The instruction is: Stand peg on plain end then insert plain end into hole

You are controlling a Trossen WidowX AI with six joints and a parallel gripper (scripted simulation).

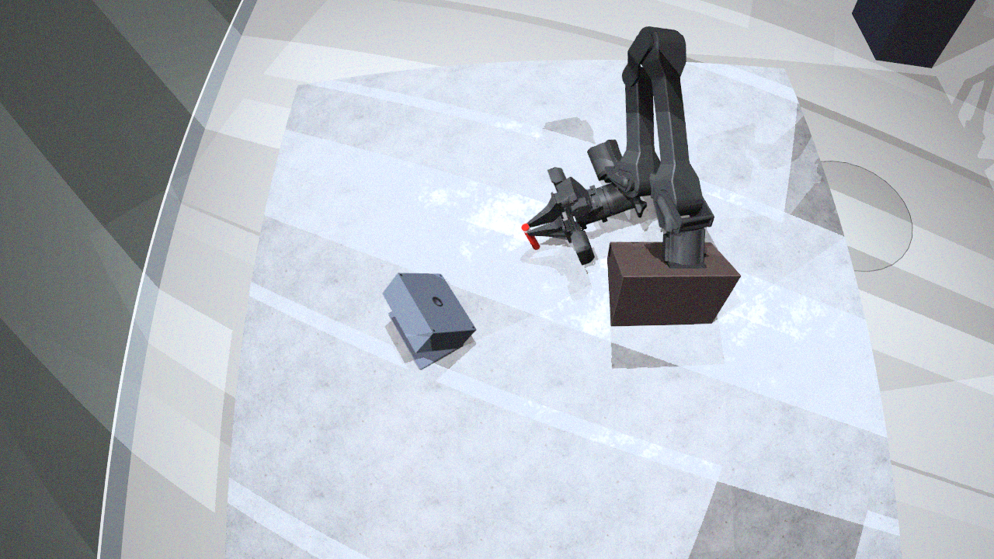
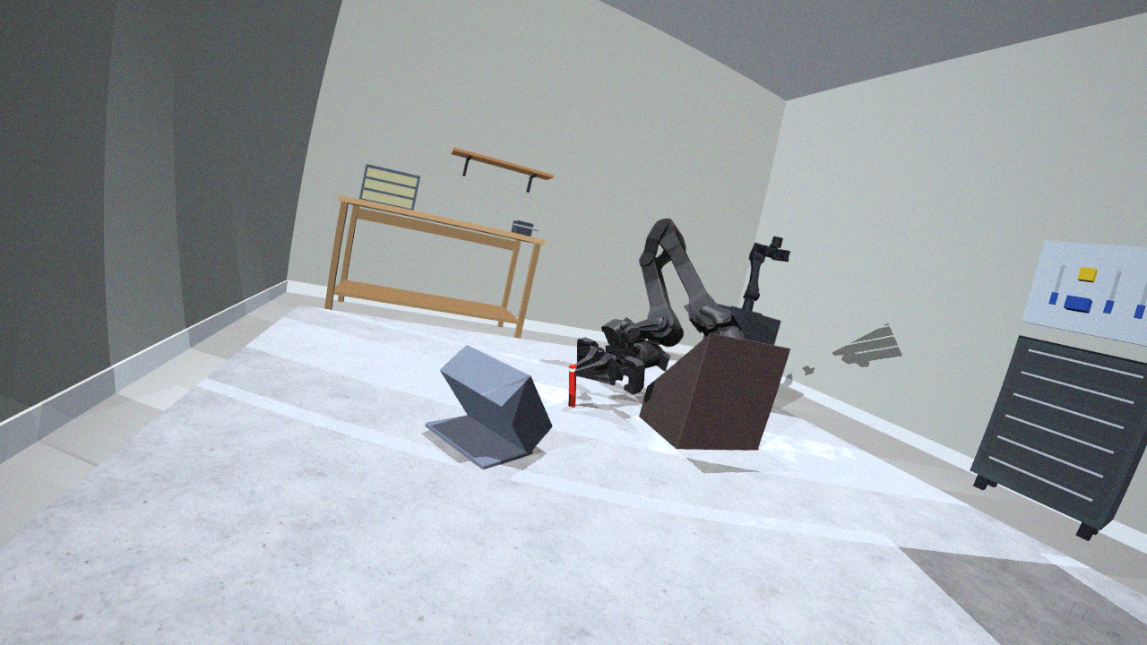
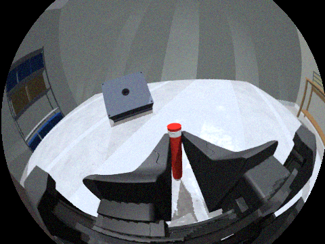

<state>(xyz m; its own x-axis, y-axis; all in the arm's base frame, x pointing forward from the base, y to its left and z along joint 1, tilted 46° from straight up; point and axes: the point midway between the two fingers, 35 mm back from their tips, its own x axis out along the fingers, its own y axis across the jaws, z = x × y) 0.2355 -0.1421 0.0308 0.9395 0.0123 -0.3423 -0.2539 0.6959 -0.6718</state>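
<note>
The red peg is 10 mm below my gripper tip. From my gripper tip the other things lie so: sloped panel: 170 mm ahead, 160 mm to the left, 10 mm below.
</note>
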